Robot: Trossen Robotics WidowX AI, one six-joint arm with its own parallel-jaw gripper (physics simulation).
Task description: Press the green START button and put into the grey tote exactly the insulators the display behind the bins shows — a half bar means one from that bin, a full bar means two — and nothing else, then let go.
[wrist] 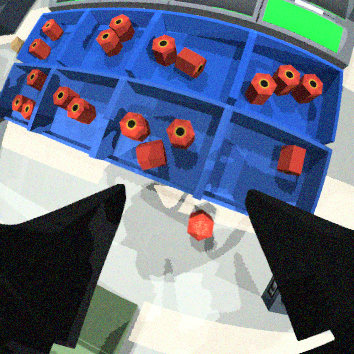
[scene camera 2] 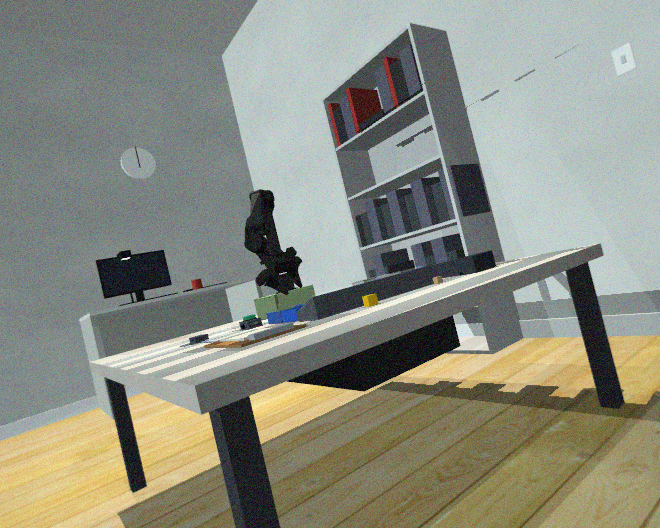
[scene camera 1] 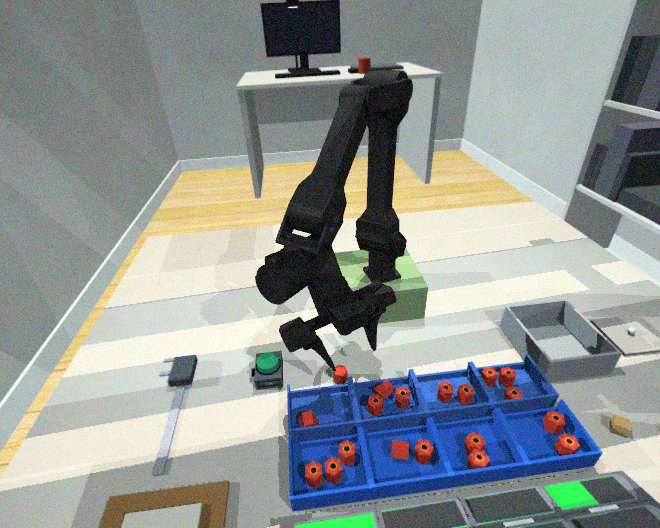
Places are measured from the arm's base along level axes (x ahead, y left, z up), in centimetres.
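Where they show: gripper, fingertip midpoint: (wrist: 187, 194) (scene camera 2: 294, 290) (scene camera 1: 354, 359); arm's base, link origin: (scene camera 1: 381, 273).
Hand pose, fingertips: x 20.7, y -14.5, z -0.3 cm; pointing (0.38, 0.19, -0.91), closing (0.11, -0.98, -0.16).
Things, the pixels of their top centre, and the offset from my fingertips. "pt": a spot on its surface instead.
- loose red hexagonal insulator, top centre: (wrist: 199, 227) (scene camera 1: 340, 370) dz -5.7, dx -3.5, dy -1.5 cm
- grey tote, top centre: (scene camera 1: 559, 327) (scene camera 2: 375, 277) dz -2.7, dx +3.7, dy +39.3 cm
- green START button, top centre: (scene camera 1: 267, 359) (scene camera 2: 248, 315) dz -4.0, dx -9.1, dy -13.4 cm
- caliper-like tool, surface spot: (scene camera 1: 182, 370) pt dz -6.2, dx -14.0, dy -28.7 cm
- brown frame, surface spot: (scene camera 1: 215, 506) pt dz -7.5, dx +11.3, dy -24.6 cm
- flat lid with a knob, top centre: (scene camera 1: 630, 333) dz -7.3, dx +6.5, dy +55.9 cm
- yellow block, top centre: (scene camera 2: 369, 295) dz -5.3, dx +34.8, dy -6.5 cm
My gripper (scene camera 1: 353, 359) (wrist: 187, 194) is open and empty above the table on the arm's side of the bins. A loose red hexagonal insulator (scene camera 1: 340, 374) (wrist: 200, 225) stands on the table just outside the bin wall, below and between the spread fingertips in the wrist view. The blue bins (scene camera 1: 396, 487) (wrist: 95, 151) form two rows holding red insulators; the end bin nearest it holds one (scene camera 1: 308, 418) (wrist: 291, 159). The grey tote (scene camera 1: 577, 360) shows no insulator in its visible interior. The green START button (scene camera 1: 268, 362) (scene camera 2: 249, 317) is left of the bins. The display shows green bars (scene camera 1: 570, 494) (wrist: 302, 25), partly cut off.
A caliper-like tool (scene camera 1: 182, 370) lies left of the button. A brown frame (scene camera 1: 215, 506) lies at the front left. A tan block (scene camera 1: 620, 425) (scene camera 2: 437, 279) lies right of the bins, and a flat lid with a knob (scene camera 1: 638, 344) beside the tote. A yellow block (scene camera 2: 369, 300) sits near the table edge.
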